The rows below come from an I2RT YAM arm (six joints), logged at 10 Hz.
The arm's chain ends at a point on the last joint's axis. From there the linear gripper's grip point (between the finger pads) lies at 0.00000 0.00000 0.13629 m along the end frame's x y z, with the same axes.
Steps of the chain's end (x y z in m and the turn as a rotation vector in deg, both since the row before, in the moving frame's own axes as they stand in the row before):
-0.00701, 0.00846, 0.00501, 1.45, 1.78, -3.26
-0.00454, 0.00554, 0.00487, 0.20, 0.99, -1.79
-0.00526, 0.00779, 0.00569, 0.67, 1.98, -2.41
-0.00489, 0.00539, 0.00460, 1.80, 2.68, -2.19
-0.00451, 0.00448, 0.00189, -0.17, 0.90, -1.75
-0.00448, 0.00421, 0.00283, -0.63, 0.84, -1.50
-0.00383, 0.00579, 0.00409, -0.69, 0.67, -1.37
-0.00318, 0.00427, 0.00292, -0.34, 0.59, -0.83
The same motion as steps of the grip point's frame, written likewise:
-0.00288, 0.00489, 0.00490, 1.45, 1.78, -3.26
-0.00219, 0.00503, 0.00485, 0.20, 0.99, -1.79
-0.00059, 0.00610, 0.00560, 0.67, 1.98, -2.41
0.00140, 0.00099, 0.00438, 1.80, 2.68, -2.19
-0.00236, 0.00485, 0.00187, -0.17, 0.90, -1.75
-0.00246, 0.00568, 0.00281, -0.63, 0.84, -1.50
-0.00222, 0.00741, 0.00407, -0.69, 0.67, -1.37
-0.00177, 0.00507, 0.00291, -0.34, 0.59, -0.83

